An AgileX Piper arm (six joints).
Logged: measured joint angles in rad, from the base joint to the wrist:
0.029, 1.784, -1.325, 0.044, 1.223, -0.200
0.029, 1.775, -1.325, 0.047, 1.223, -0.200
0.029, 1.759, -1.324, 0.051, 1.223, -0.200
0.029, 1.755, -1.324, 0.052, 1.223, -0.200
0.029, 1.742, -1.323, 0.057, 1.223, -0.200
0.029, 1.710, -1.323, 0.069, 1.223, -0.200
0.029, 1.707, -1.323, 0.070, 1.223, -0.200
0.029, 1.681, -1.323, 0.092, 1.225, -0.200
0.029, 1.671, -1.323, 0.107, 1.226, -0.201
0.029, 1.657, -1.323, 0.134, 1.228, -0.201
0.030, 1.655, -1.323, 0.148, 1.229, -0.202
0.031, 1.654, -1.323, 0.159, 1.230, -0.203
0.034, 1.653, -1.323, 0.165, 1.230, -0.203
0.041, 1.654, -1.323, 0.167, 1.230, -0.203
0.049, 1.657, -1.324, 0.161, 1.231, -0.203
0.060, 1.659, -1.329, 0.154, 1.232, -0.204
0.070, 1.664, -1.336, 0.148, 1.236, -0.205
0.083, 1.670, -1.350, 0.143, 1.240, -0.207
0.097, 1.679, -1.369, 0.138, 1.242, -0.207
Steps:
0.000, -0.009, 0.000, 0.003, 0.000, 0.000
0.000, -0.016, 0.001, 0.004, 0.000, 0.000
0.000, -0.004, 0.000, 0.001, 0.000, 0.000
0.000, -0.013, 0.001, 0.005, 0.000, 0.000
0.000, -0.032, 0.000, 0.012, 0.000, 0.000
0.000, -0.003, 0.000, 0.001, 0.000, 0.000
0.000, -0.026, 0.000, 0.022, 0.002, 0.000
0.000, -0.010, 0.000, 0.015, 0.001, -0.001
0.000, -0.014, 0.000, 0.027, 0.002, 0.000
0.001, -0.002, 0.000, 0.014, 0.001, -0.001
0.001, -0.001, 0.000, 0.011, 0.001, -0.001
0.003, -0.001, 0.000, 0.006, 0.000, 0.000
0.007, 0.001, 0.000, 0.002, 0.000, 0.000
0.008, 0.003, -0.001, -0.006, 0.001, 0.000
0.011, 0.002, -0.005, -0.007, 0.001, -0.001
0.010, 0.005, -0.007, -0.006, 0.004, -0.001
0.013, 0.006, -0.014, -0.005, 0.004, -0.002
0.014, 0.009, -0.019, -0.005, 0.002, 0.000

